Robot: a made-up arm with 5 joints.
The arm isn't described. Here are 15 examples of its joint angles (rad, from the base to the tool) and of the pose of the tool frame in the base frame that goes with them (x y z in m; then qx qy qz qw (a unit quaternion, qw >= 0)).
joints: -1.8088 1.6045 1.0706 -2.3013 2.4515
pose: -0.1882 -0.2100 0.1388 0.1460 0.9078 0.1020 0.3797
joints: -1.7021 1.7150 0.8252 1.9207 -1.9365
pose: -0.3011 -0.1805 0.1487 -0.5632 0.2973 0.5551 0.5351
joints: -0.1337 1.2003 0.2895 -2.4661 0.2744
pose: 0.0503 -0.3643 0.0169 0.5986 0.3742 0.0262 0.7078
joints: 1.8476 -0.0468 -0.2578 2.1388 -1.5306
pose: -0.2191 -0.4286 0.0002 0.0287 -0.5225 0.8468 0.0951
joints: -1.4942 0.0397 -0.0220 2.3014 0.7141
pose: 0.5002 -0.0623 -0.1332 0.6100 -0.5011 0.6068 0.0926
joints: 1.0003 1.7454 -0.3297 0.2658 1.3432
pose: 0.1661 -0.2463 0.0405 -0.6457 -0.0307 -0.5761 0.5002
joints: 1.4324 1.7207 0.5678 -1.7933 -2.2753
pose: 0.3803 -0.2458 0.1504 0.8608 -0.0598 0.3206 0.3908
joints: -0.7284 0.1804 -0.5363 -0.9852 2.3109
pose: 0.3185 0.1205 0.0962 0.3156 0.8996 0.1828 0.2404
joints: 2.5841 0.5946 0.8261 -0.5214 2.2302
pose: -0.0136 -0.2523 -0.1739 -0.7263 -0.2114 0.5647 0.3300
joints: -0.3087 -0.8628 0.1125 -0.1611 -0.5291
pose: 0.1488 0.3599 0.3078 0.6666 -0.1275 -0.3752 0.6313
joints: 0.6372 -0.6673 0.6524 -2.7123 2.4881
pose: -0.1628 0.2964 0.0650 0.0514 -0.1264 0.9809 0.1389
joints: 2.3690 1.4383 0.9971 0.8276 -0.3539
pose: 0.2646 0.0869 -0.0851 0.3585 -0.7397 0.5662 0.0610
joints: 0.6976 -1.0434 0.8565 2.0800 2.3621
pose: -0.2025 0.4440 0.2373 -0.2457 0.7483 -0.5590 0.2592
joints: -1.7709 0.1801 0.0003 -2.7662 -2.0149
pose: 0.3874 -0.0879 -0.0499 -0.3648 0.5533 0.2804 0.6944
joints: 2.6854 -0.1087 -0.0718 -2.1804 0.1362
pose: 0.0695 -0.4725 -0.0230 -0.1221 0.9567 0.2640 0.0134
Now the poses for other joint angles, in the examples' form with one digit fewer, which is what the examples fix.
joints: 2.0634 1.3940 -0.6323 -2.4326 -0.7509
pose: 0.168 -0.304 0.125 0.520 0.412 0.179 0.727
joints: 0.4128 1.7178 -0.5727 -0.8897 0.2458
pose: 0.050 -0.151 0.139 -0.244 0.115 -0.418 0.867
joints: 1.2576 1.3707 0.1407 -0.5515 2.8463
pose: 0.193 -0.236 -0.034 -0.795 0.429 -0.371 0.215
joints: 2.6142 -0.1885 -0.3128 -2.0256 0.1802
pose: 0.053 -0.480 0.066 -0.160 0.953 0.234 0.108
